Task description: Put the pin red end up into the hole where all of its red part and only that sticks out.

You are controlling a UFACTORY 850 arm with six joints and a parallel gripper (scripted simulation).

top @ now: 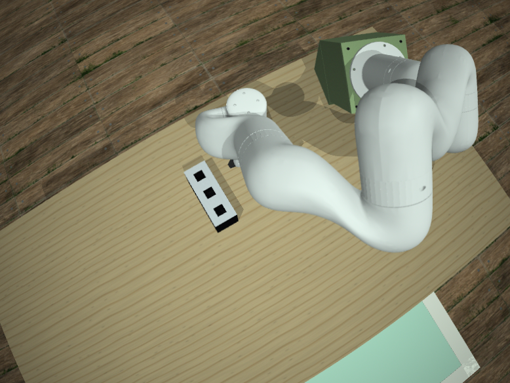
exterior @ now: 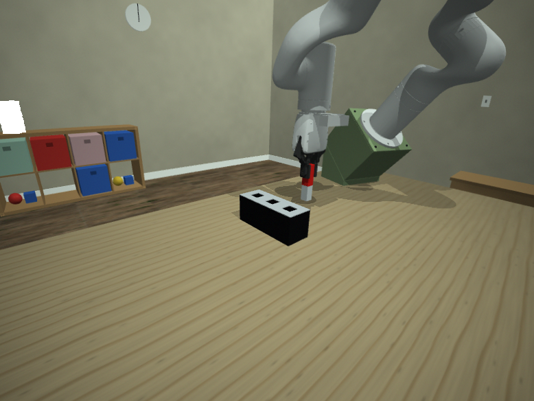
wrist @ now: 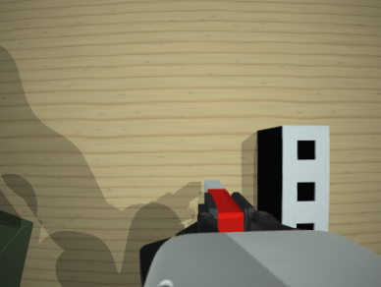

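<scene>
Now: hand 130 mm short of the block, 10 mm to the left of it and 100 mm above it. Also, from my hand: pin (10 mm below).
</scene>
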